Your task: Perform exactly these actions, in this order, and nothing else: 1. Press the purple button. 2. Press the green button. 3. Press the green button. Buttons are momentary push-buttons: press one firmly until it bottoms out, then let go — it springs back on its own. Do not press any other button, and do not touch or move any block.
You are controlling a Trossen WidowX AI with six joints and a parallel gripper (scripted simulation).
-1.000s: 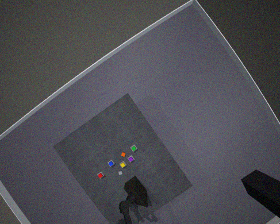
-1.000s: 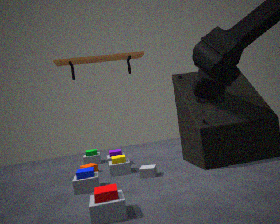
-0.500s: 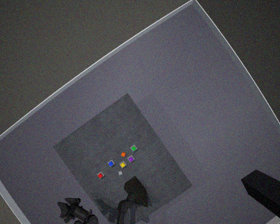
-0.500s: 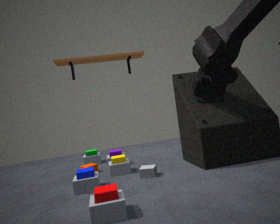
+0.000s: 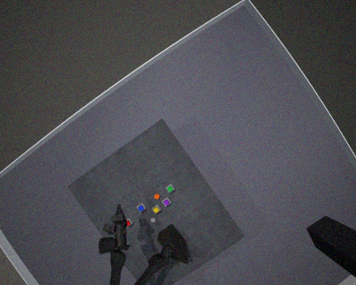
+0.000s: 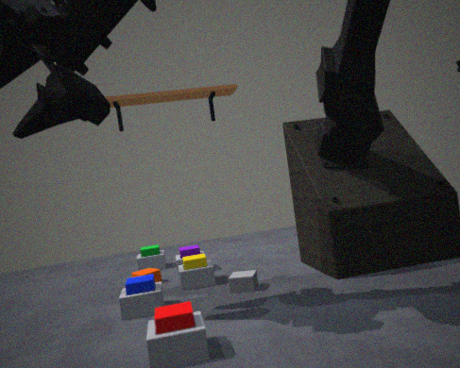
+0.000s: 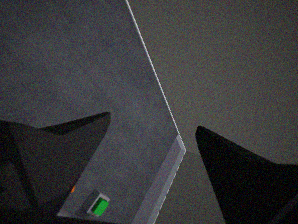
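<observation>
My gripper tip is 220 mm above the purple button, 190 mm to the left of it and 180 mm past it. From my gripper tip the other things lie so: yellow button: 220 mm below, 190 mm behind, 100 mm to the right; blue button: 220 mm below, 130 mm behind, 10 mm to the right; orange block: 240 mm below, 150 mm to the right, 110 mm behind.
</observation>
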